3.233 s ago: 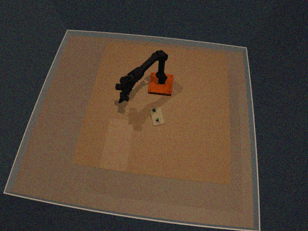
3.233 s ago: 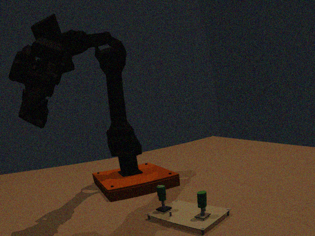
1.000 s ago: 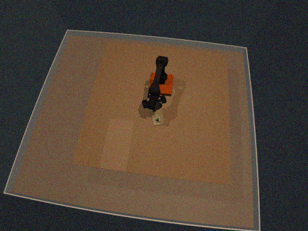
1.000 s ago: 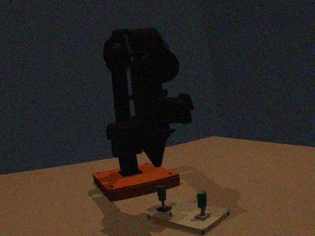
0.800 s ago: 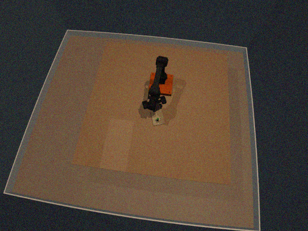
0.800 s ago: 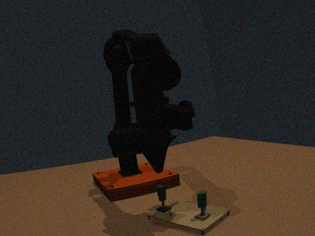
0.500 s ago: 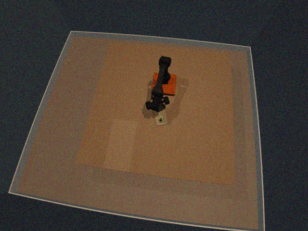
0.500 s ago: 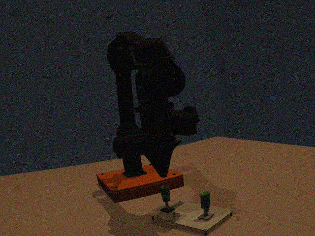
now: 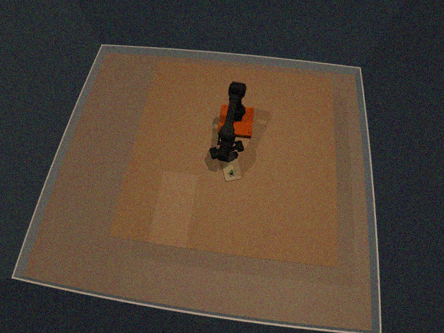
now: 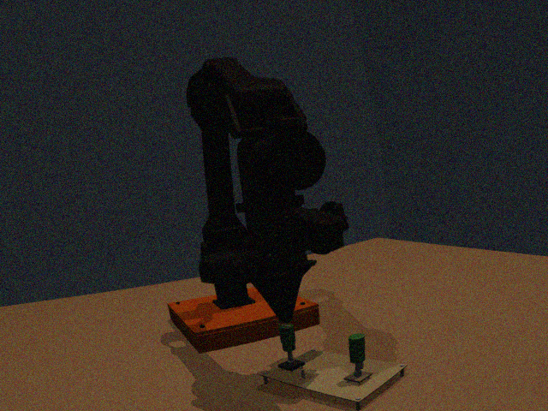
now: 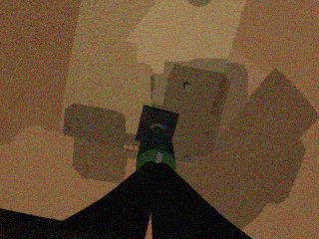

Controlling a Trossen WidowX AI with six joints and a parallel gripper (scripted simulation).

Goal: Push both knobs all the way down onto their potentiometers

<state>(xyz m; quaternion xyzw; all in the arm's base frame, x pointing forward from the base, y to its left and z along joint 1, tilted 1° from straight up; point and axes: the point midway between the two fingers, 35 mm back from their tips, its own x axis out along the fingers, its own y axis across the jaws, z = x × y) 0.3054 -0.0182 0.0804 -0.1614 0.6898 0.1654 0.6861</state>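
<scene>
The green knob lies 2 cm below my gripper tip.
</scene>
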